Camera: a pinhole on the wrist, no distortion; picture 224 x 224 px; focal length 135.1 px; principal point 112.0 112.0 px. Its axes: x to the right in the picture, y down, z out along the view. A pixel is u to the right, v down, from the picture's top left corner.
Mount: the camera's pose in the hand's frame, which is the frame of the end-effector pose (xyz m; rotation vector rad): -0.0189 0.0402 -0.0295 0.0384 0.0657 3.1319
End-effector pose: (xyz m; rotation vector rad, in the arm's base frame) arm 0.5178 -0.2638 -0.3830 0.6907 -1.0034 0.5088
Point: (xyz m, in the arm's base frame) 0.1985 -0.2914 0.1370
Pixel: 14 24
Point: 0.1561 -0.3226 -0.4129
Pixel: 203 43
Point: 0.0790 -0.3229 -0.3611
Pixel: 181 31
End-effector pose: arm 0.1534 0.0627 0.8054 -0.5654 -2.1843 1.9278
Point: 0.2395 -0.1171 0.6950
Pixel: 204 68
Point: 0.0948 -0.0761 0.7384
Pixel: 97 115
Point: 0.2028 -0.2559 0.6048
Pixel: 167 63
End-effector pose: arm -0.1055 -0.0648 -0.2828 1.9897 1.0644 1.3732
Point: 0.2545 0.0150 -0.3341
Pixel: 72 120
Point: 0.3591 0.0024 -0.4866
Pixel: 102 139
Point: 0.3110 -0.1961 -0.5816
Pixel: 160 133
